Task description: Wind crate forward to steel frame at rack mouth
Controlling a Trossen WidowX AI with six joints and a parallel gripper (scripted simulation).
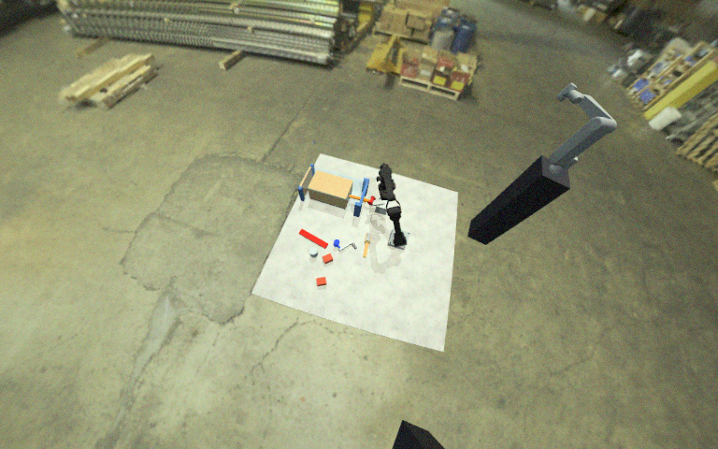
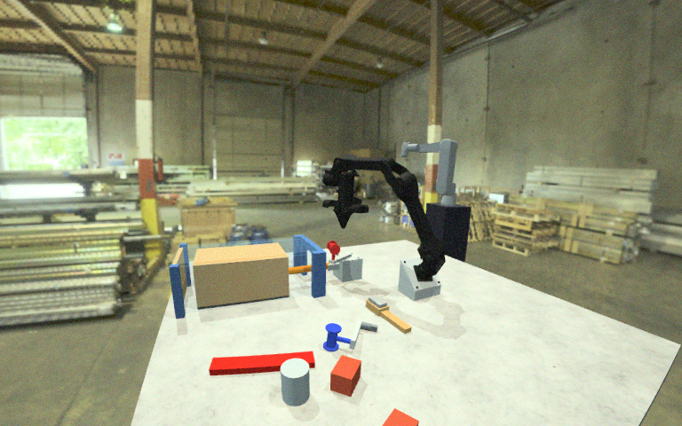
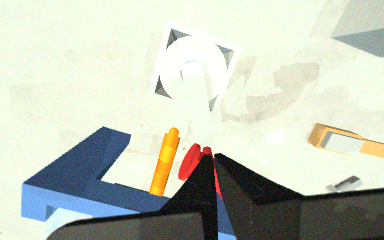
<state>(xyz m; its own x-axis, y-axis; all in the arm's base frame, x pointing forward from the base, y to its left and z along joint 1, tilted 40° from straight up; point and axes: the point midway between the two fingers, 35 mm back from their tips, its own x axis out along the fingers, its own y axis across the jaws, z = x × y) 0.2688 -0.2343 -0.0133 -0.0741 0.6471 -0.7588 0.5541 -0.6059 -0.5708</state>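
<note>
Now: gripper tip 50 mm short of the red knob, 30 mm to the right of it and 80 mm above it. The rest, counted from my gripper tip: red-knobbed winch handle 20 mm ahead, 10 mm to the left, 110 mm below; blue frame 120 mm ahead, 10 mm to the right, 110 mm below; grey winch 50 mm behind, 40 mm to the right, 180 mm below.
</note>
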